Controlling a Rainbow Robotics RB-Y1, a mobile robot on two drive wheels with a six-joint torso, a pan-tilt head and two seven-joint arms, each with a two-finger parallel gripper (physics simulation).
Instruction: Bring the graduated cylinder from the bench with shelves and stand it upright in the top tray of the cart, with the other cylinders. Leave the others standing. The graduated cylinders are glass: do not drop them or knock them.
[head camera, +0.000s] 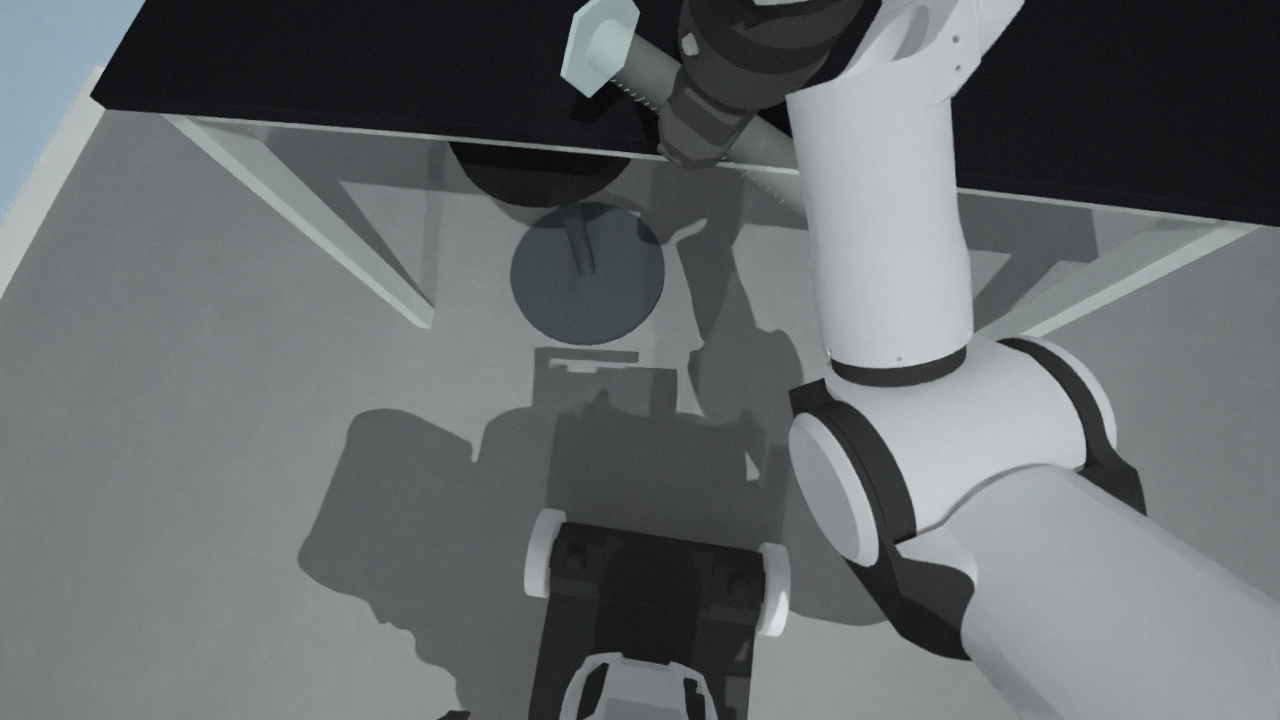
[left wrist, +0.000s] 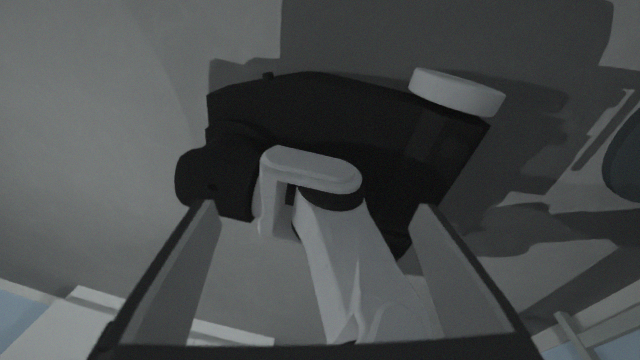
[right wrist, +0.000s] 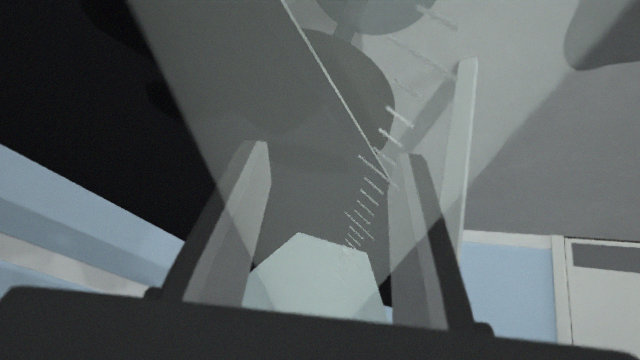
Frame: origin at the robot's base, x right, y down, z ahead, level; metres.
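Where they show: left gripper, fingertip midpoint: (left wrist: 318, 214); right gripper, fingertip midpoint: (head camera: 706, 132) (right wrist: 330, 167); robot's base at its link origin: (head camera: 656, 566).
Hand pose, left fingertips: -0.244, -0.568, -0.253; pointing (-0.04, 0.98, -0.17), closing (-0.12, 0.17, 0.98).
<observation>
Each offset is from my left fingertips to the top centre of the thing, as dx, dy, dz. "spot": to the spot under its first point. Level surfaces: height alone.
A clear graduated cylinder {spot: +0.175, -0.506, +0.704} (head camera: 646, 73) (right wrist: 320, 200) with a pale hexagonal foot and white scale marks is held in my right gripper (head camera: 693, 147) (right wrist: 335, 150), which is shut on its tube. In the head camera the cylinder is tilted, its foot at the upper left, over the front edge of a black table top. Its other end is hidden behind my right forearm. My left gripper (left wrist: 318, 214) is open and empty, pointing down past my own base. The cart and the other cylinders do not show in these views.
The black table top {dy -0.347} (head camera: 358, 62) spans the top of the head camera view, on pale slanted legs {spot: -0.504, +0.010, +0.805} (head camera: 313, 223). A round dark stool (head camera: 586, 295) stands on the floor below its front edge. My wheeled base (head camera: 653, 573) (left wrist: 320, 110) is nearer. White furniture (left wrist: 65, 325) shows at the lower left.
</observation>
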